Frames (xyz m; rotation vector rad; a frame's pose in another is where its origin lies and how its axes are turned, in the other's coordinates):
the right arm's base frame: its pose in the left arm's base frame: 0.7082 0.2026 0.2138 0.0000 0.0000 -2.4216
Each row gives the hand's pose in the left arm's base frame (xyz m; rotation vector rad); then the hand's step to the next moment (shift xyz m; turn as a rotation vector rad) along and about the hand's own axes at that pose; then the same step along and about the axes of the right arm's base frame.
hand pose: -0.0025 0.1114 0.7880 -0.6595 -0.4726 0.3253
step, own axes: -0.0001 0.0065 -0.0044 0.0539 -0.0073 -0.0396
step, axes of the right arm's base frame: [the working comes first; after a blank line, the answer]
step, axes of the left arm's base frame: 0.0013 0.0026 -0.0073 0.0670 -0.0022 -0.0057

-0.0027 -0.0011 -0.0073 -0.0489 0.0459 -0.0057
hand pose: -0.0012 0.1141 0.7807 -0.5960 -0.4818 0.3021
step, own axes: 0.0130 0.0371 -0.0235 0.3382 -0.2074 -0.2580
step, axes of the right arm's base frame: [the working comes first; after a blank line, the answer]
step, axes of the left arm's base frame: 0.0181 0.0237 -0.0348 0.4469 -0.1460 0.0543

-0.0293 -0.0058 -0.0348 -0.2397 0.4044 0.0543
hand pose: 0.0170 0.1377 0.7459 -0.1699 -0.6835 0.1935
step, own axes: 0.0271 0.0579 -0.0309 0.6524 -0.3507 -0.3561
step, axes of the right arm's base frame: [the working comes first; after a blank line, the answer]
step, axes of the left arm's base frame: 0.0333 0.0595 -0.0197 0.7654 -0.2208 0.2020

-0.0643 -0.0228 -0.0197 -0.4299 0.6707 0.2020
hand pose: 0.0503 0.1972 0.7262 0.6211 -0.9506 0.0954
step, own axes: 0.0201 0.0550 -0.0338 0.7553 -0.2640 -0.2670
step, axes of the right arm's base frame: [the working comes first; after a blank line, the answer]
step, axes of the left arm's base frame: 0.0179 0.0596 0.0265 0.7315 -0.2166 0.3598

-0.0527 -0.0330 0.0265 -0.4071 0.6452 0.3598
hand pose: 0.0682 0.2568 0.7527 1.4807 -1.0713 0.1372
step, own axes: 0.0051 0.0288 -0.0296 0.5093 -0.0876 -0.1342
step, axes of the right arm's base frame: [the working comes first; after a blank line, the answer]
step, axes of the left arm's base frame: -0.0019 0.0270 0.0316 0.4106 -0.1689 0.2966

-0.0164 -0.0215 0.0316 -0.1973 0.3977 0.2966
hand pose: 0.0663 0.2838 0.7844 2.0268 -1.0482 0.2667
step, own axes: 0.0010 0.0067 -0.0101 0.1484 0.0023 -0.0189
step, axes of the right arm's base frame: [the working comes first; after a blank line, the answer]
step, axes of the left arm's base frame: -0.0027 0.0048 0.0108 0.0951 -0.0731 0.0894

-0.0011 -0.0054 0.0108 -0.0233 0.1177 0.0894
